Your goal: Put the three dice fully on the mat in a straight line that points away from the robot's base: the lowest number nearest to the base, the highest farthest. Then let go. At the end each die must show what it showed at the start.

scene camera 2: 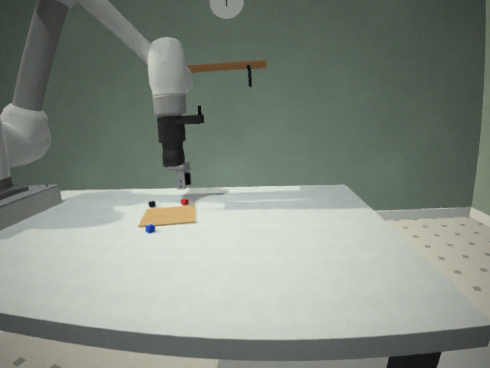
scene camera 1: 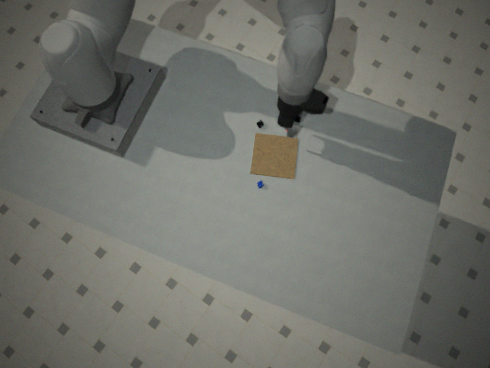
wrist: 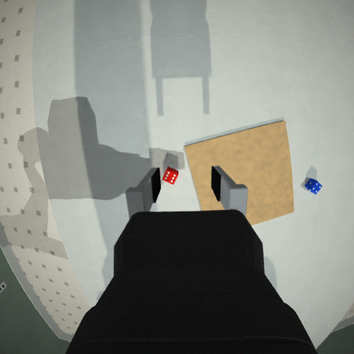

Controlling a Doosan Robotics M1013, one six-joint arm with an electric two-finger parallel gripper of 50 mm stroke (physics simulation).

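Frame: origin at the arm's base, x ahead, y left, z up, level; millimetres.
Where they show: gripper, fingertip midpoint: (scene camera 2: 184, 186) (scene camera 1: 293, 128); arm's base, origin of the base link: (scene camera 1: 98, 93).
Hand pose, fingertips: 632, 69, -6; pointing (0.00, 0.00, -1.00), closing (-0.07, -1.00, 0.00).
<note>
Each offset is from my fingertips to the top centre of the thing, as dx, dy, dz. Level surfaces: height alone.
My gripper (scene camera 1: 291, 132) (scene camera 2: 183, 185) (wrist: 185, 177) is open and empty, hanging above the table over the red die. The red die @(-10, +20, -43) (scene camera 1: 287, 131) (scene camera 2: 184, 202) (wrist: 170, 175) lies beside the mat, partly hidden in scene camera 1. In the wrist view it shows in the gap between the fingers, nearer the left one, with several white pips. The blue die @(-48, -190, -43) (scene camera 1: 260, 184) (scene camera 2: 150, 228) (wrist: 313, 186) lies off the mat's opposite side. The black die @(-107, +7, -43) (scene camera 1: 260, 124) (scene camera 2: 152, 204) lies off the mat, on the red die's side and nearer the base; its pips are unreadable. The tan mat @(-32, -82, -55) (scene camera 1: 275, 156) (scene camera 2: 168, 216) (wrist: 250, 165) bears no die.
The robot's base plate (scene camera 1: 137, 75) stands at the left end of the pale table @(dz -59) (scene camera 1: 240, 240) (scene camera 2: 250, 280). Arm shadows fall across the table around the mat. A wall shelf (scene camera 2: 227, 66) is in the background.
</note>
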